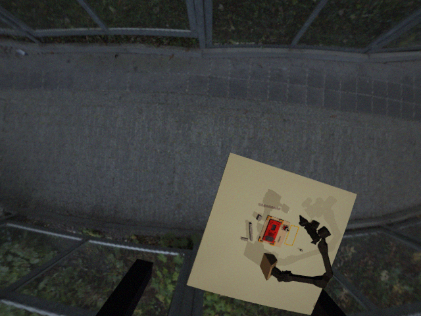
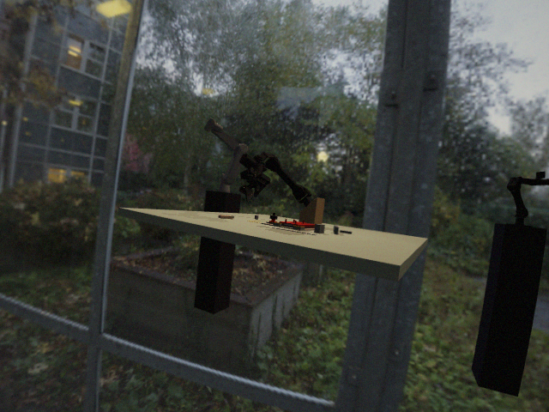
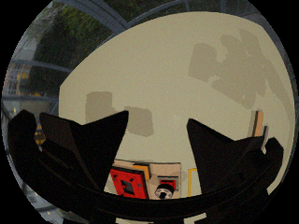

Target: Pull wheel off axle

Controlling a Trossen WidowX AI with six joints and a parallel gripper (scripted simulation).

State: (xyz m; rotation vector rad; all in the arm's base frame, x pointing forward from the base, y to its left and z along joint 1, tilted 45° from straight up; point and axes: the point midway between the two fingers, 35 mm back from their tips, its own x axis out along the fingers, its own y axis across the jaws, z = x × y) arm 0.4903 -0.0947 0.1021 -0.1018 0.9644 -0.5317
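The dark wheel lies 160 mm behind my gripper tip, 80 mm below it and 50 mm to the left of it.
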